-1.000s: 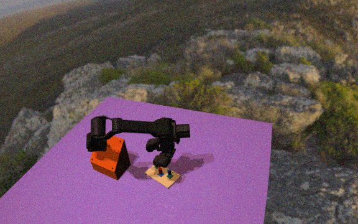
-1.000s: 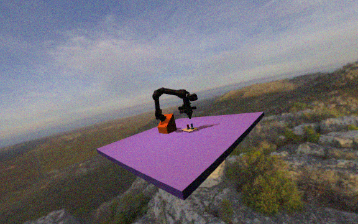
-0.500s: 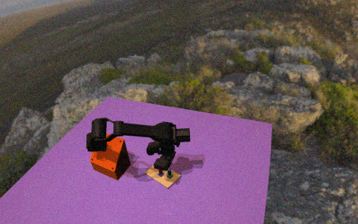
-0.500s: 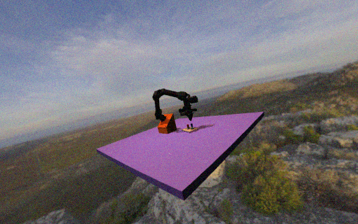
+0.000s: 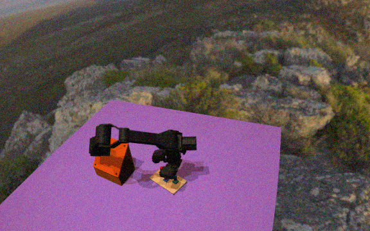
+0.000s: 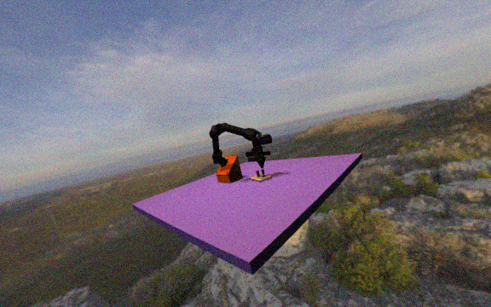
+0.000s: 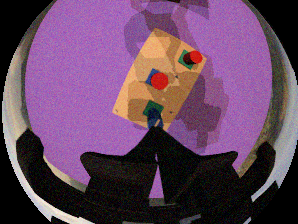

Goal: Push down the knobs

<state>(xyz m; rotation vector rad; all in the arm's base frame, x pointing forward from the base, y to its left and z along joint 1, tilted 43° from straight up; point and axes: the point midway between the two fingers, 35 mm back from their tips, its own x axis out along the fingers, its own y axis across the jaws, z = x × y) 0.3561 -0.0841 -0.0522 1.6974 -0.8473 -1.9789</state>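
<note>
The red knob lies 5 cm behind my gripper tip and 3 cm below it.
</note>
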